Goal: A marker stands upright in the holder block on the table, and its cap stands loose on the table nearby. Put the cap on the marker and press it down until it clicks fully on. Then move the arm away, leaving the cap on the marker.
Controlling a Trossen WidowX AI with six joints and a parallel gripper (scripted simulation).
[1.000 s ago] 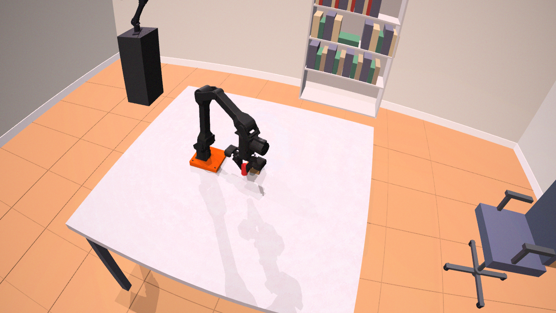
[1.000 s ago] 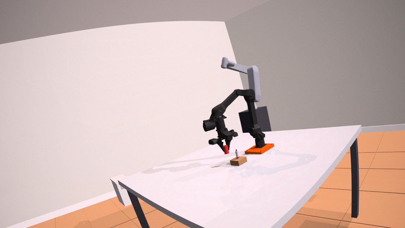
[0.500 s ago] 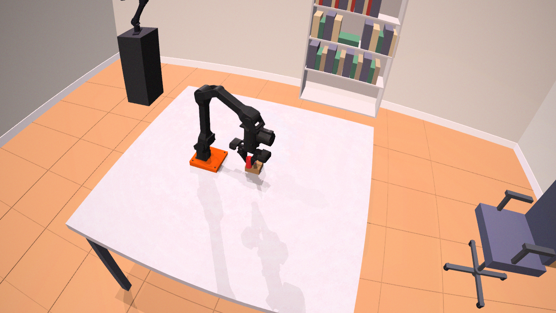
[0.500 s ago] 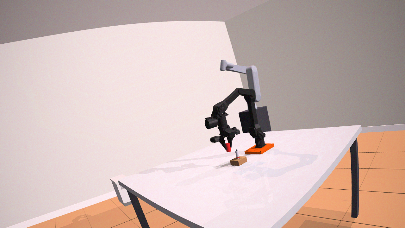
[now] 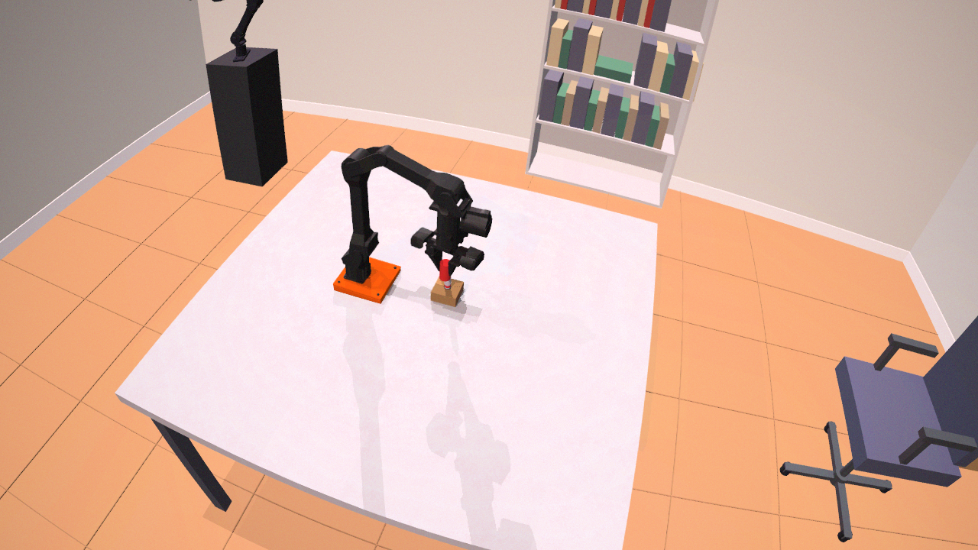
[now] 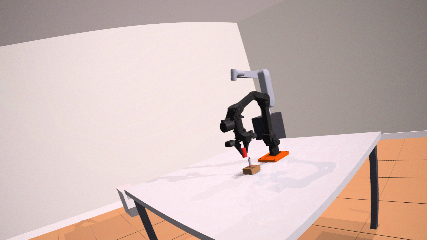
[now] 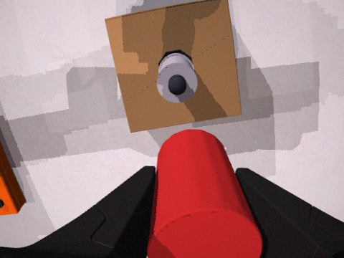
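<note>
The tan holder block is 9 cm below my gripper tip and 3 cm to the left of it. The rest, counted from my gripper tip: red cap: 1 cm above.
</note>
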